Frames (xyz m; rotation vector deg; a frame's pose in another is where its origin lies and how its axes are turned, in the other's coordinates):
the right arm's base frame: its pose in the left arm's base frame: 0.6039 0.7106 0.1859 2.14 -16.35 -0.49
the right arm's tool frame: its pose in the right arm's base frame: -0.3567 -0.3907 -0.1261 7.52 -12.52 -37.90
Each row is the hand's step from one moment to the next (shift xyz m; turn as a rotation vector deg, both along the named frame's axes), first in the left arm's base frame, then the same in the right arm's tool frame.
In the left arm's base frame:
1: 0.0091 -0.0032 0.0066 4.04 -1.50 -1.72
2: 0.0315 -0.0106 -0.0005 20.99 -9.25 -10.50
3: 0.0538 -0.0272 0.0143 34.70 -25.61 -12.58
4: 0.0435 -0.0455 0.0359 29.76 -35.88 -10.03
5: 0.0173 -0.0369 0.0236 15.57 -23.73 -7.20
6: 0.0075 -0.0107 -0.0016 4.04 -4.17 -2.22
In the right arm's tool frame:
1: 0.0106 0.0048 0.0013 3.15 0.29 -3.40
2: 0.0283 0.0080 -0.0155 16.75 -0.18 -18.87
3: 0.0594 0.0125 -0.0127 35.90 -6.40 -26.23
4: 0.0714 0.0013 0.0126 39.92 -15.86 -20.70
5: 0.0436 -0.0104 0.0146 23.37 -12.84 -12.10
6: 0.0114 -0.0049 -0.0043 4.68 -1.94 -3.61

